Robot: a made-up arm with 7 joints. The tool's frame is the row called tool.
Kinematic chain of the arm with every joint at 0, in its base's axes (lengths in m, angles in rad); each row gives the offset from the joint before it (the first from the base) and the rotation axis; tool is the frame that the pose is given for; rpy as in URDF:
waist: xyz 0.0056 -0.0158 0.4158 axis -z
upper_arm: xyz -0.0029 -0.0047 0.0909 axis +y
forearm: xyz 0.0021 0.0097 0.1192 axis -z
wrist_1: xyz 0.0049 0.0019 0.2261 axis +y
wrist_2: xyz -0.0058 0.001 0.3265 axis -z
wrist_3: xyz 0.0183 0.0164 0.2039 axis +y
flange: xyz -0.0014 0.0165 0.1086 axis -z
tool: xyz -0.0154 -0.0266 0.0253 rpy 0 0 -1.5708
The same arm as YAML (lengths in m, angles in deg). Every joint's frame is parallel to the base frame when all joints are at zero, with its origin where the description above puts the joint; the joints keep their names.
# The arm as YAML. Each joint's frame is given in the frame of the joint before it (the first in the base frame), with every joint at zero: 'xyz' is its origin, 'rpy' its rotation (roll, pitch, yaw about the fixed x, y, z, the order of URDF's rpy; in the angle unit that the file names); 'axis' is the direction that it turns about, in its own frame. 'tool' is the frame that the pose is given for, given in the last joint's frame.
units:
  length: m
  angle: deg
joints:
  - name: waist
    type: revolute
    origin:
      xyz: [0.0056, -0.0158, 0.4158]
      rpy: [0.0, 0.0, 0.0]
    axis: "-z"
  - name: upper_arm
    type: revolute
    origin:
      xyz: [-0.0029, -0.0047, 0.0909]
      rpy: [0.0, 0.0, 0.0]
    axis: "+y"
  - name: forearm
    type: revolute
    origin:
      xyz: [0.0021, 0.0097, 0.1192]
      rpy: [0.0, 0.0, 0.0]
    axis: "-z"
  - name: wrist_1
    type: revolute
    origin:
      xyz: [0.0049, 0.0019, 0.2261]
      rpy: [0.0, 0.0, 0.0]
    axis: "+y"
  - name: wrist_2
    type: revolute
    origin:
      xyz: [-0.0058, 0.001, 0.3265]
      rpy: [0.0, 0.0, 0.0]
    axis: "-z"
  - name: wrist_3
    type: revolute
    origin:
      xyz: [0.0183, 0.0164, 0.2039]
      rpy: [0.0, 0.0, 0.0]
    axis: "+y"
  - name: flange
    type: revolute
    origin:
      xyz: [-0.0014, 0.0165, 0.1086]
      rpy: [0.0, 0.0, 0.0]
    axis: "-z"
tool:
  origin:
    xyz: [-0.0154, -0.0266, 0.0253]
    rpy: [0.0, 0.0, -90.0]

